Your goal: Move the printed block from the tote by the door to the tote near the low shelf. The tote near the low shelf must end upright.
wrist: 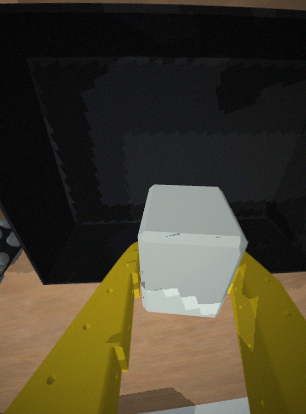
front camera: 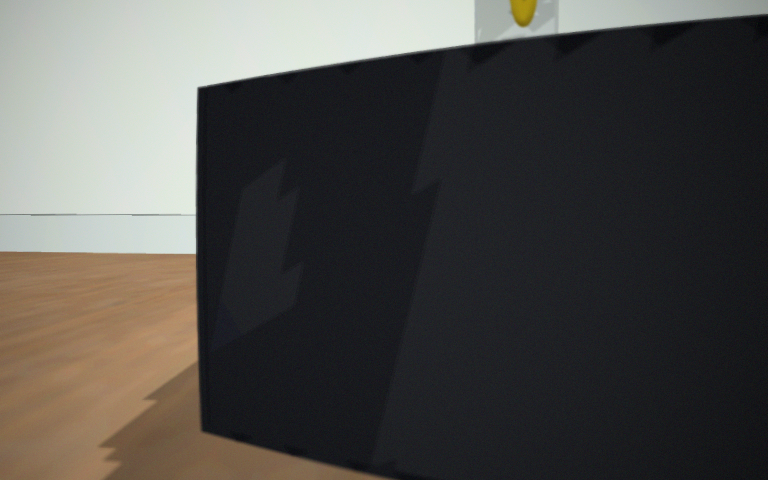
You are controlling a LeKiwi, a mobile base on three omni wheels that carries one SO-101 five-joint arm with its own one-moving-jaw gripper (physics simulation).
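Frame: origin at the arm's base, x ahead, y left, z up, level; centimetres.
Where they show: hand, its tool point: [wrist: 146,252] [front camera: 523,17].
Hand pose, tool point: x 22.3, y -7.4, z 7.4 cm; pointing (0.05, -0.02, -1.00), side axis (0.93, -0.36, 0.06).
Observation:
Each offset is from my tool point to the top centre of the thing. Level surfaces: height alone.
The printed block @(dx +1.5, dy -0.1, dz +2.1 cm) [front camera: 488,25] [wrist: 187,270] is a pale grey cube with bevelled edges. My gripper [front camera: 522,11] [wrist: 190,251] is shut on it, with the yellow jaws pressing on its two sides in the wrist view. In the front view, part of the block and one yellow jaw tip show above the rim of a black tote @(dx +3.6, dy -2.4, dz -6.3 cm) [front camera: 566,254] [wrist: 22,150]. That tote stands upright and fills most of the front view. In the wrist view the block is drawn over the tote's near wall, above the tote floor. The door and the low shelf do not show.
Brown wooden floor @(dz -16.3 cm) [front camera: 84,316] [wrist: 180,350] lies left of the tote and on its near side. A pale wall [front camera: 101,113] with a skirting board [front camera: 96,233] stands behind. A dark round part with grey dots [wrist: 9,245] shows at the wrist view's left edge.

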